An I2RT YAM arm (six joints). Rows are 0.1 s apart.
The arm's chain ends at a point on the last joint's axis. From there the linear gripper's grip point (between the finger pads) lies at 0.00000 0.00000 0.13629 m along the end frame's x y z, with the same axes.
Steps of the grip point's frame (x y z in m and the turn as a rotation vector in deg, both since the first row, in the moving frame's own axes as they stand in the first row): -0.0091, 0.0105, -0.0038, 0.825, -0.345, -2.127; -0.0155, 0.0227, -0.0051, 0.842, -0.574, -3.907; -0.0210, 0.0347, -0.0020, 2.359, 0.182, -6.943; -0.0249, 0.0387, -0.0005, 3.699, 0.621, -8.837; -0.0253, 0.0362, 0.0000, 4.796, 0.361, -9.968
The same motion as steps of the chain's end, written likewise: -0.0082, 0.0124, -0.0038, 0.825, -0.345, -2.127; -0.0141, 0.0247, -0.0051, 0.842, -0.574, -3.907; -0.0211, 0.0403, -0.0019, 2.359, 0.182, -6.943; -0.0257, 0.0476, -0.0002, 3.699, 0.621, -8.837; -0.0252, 0.0476, 0.0005, 4.796, 0.361, -9.968
